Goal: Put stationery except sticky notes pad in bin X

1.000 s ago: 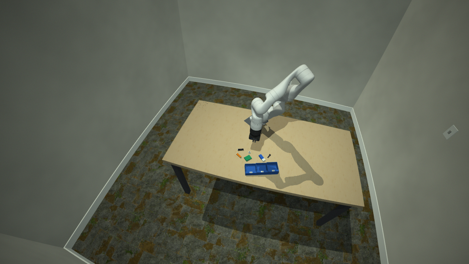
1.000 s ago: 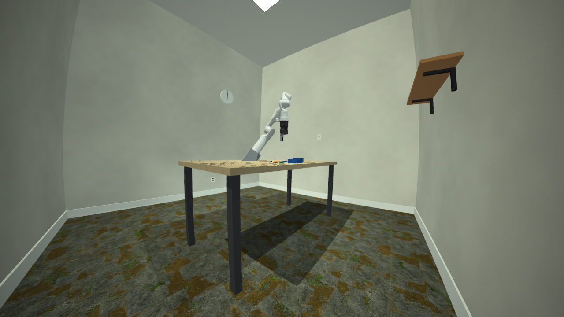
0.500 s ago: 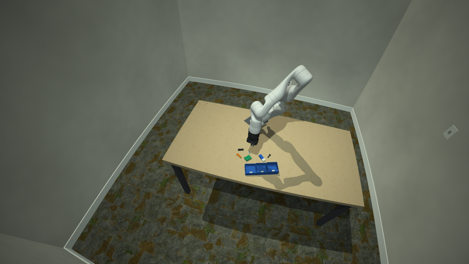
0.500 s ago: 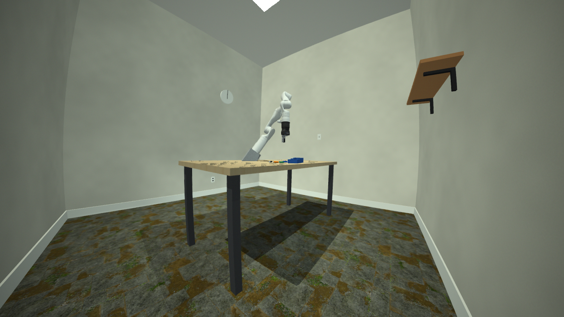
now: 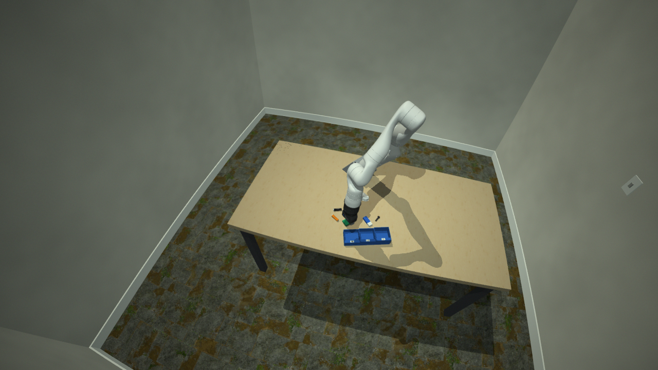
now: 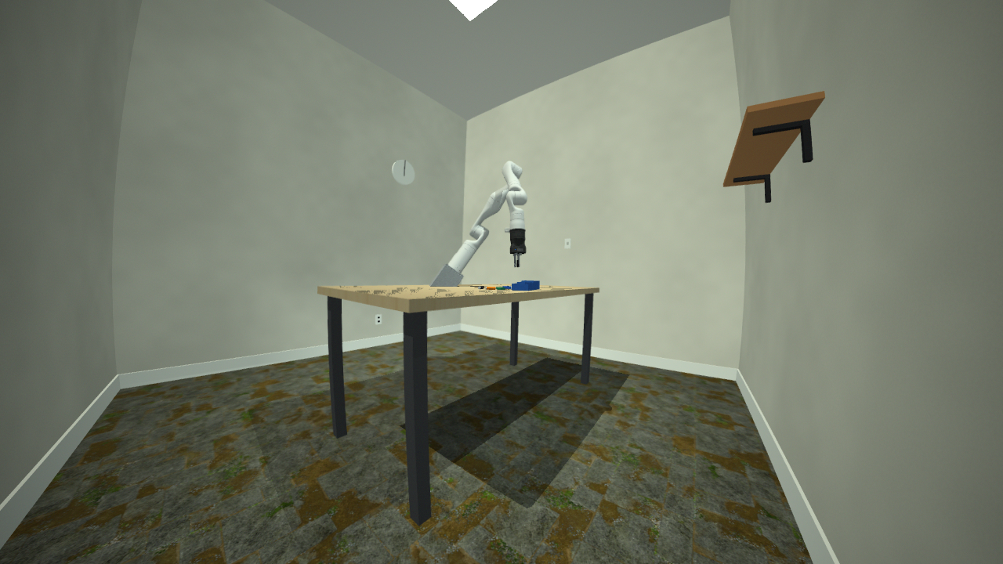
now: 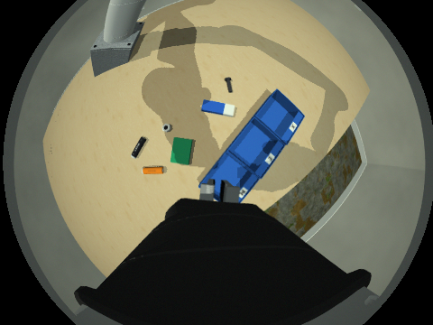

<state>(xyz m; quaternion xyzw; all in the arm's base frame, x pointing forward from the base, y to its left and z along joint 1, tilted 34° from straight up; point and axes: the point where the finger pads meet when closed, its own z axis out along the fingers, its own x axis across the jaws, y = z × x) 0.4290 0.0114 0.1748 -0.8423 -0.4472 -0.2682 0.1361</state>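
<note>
The blue bin lies 20 mm behind my hand, 90 mm to the left of it and 110 mm below it. Round my hand: green pad (70 mm behind, 40 mm to the right, 130 mm below); small orange item (60 mm behind, 120 mm to the right, 130 mm below); eraser (120 mm behind, 60 mm to the left, 130 mm below).
</note>
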